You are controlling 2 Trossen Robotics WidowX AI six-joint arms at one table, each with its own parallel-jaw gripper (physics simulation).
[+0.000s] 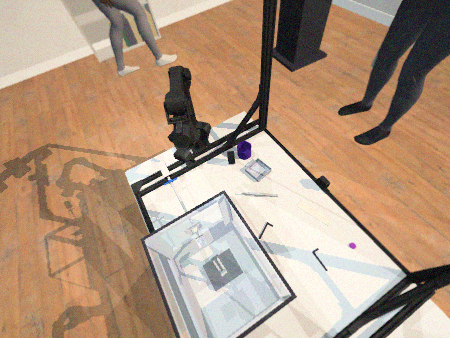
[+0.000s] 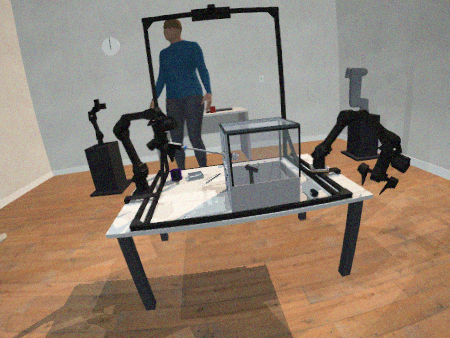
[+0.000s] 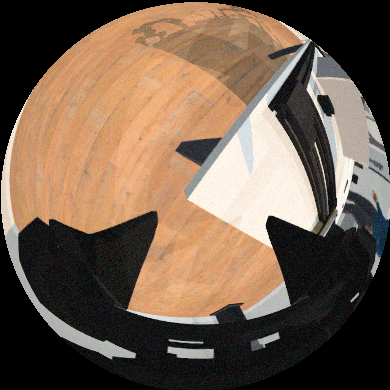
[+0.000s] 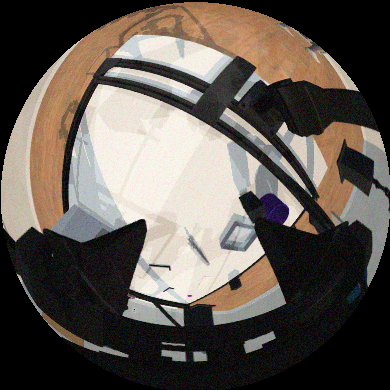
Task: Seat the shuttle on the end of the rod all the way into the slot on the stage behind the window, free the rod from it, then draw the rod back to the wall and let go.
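Frame: origin at the left arm's base, x ahead, y left, z up, level; centimetres.
Seen in the pictures: left gripper, fingertip midpoint: (image 2: 370, 189) (image 3: 214, 219); right gripper, fingertip midpoint: (image 1: 200, 154) (image 2: 169, 160) (image 4: 202, 224); left arm's base at its link origin: (image 2: 319, 166) (image 3: 327, 234); right arm's base at its link origin: (image 1: 199, 143) (image 2: 142, 189) (image 4: 267, 107).
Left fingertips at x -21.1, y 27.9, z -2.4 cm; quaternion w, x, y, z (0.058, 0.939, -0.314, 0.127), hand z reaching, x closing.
Offsets run from my left fingertips to a thing's top centre.
A thin rod (image 1: 178, 198) (image 2: 207, 151) runs from a white handle with a blue mark by the rail through the side window of the glass box (image 1: 259, 245) (image 2: 264, 194). The shuttle @(dz +21.4, dx +64.0, dy +3.6 cm) (image 1: 196, 231) (image 2: 234, 155) sits on the rod's end just inside the box. It is apart from the dark stage (image 1: 228, 273) (image 2: 251, 168) and its slot (image 1: 219, 263). My right gripper (image 1: 185, 159) (image 2: 164, 149) (image 4: 202, 224) is open and empty, beside the rod's handle and above the rail. My left gripper (image 2: 374, 179) (image 3: 214, 219) is open and empty, off the table's far corner over the floor.
A purple cup @(dz +4.7, dx +108.3, dy -21.8 cm) (image 1: 244, 149) (image 2: 176, 174) (image 4: 275, 209), a black block @(dz +6.9, dx +104.3, dy -14.2 cm) (image 1: 231, 157), a small square tray @(dz +0.5, dx +96.7, dy -25.5 cm) (image 1: 256, 169) (image 4: 238, 236) and tweezers @(dz +1.1, dx +83.8, dy -22.4 cm) (image 1: 260, 194) (image 4: 196, 244) lie near the right arm. Two hex keys @(dz -0.9, dx +67.4, dy -20.1 cm) (image 1: 264, 229) @(dz -0.9, dx +52.6, dy -37.0 cm) (image 1: 319, 259) and a purple disc @(dz -1.0, dx +54.5, dy -50.2 cm) (image 1: 352, 245) lie beside the box. People stand around the table.
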